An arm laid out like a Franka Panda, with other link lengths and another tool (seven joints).
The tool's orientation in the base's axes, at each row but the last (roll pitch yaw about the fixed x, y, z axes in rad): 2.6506 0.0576 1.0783; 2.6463 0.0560 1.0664; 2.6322 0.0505 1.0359; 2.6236 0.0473 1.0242; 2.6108 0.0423 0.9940
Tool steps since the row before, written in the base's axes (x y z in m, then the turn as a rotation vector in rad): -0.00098 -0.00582 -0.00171 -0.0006 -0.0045 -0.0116; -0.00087 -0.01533 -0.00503 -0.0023 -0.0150 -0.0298; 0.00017 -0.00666 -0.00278 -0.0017 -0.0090 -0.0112; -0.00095 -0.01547 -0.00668 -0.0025 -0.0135 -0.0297; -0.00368 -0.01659 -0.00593 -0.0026 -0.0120 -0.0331
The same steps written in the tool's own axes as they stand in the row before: -0.00548 0.00071 0.00268 -0.0036 -0.0042 0.0112; -0.01354 0.00309 0.00826 -0.0126 -0.0099 0.0294; -0.00550 0.00160 0.00440 -0.0080 -0.0029 0.0117; -0.01338 0.00266 0.00994 -0.0114 -0.0107 0.0287; -0.01565 0.00180 0.00871 -0.0101 -0.0132 0.0311
